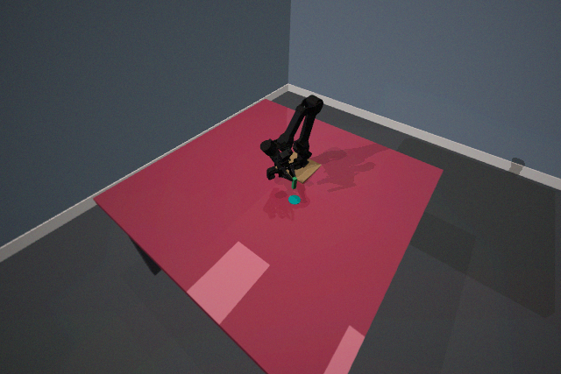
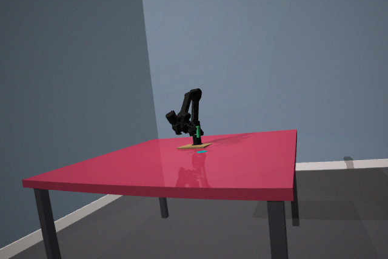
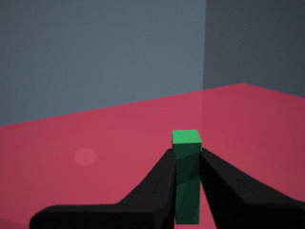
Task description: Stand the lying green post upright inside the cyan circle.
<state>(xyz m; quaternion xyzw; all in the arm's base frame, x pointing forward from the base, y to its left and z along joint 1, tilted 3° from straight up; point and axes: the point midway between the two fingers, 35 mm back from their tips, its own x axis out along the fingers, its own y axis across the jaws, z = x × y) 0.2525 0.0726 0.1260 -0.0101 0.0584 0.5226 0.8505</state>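
Right now the cyan circle is 140 mm below my gripper tip and 10 mm behind it. From my gripper tip the other things lie so: green post: 20 mm below.
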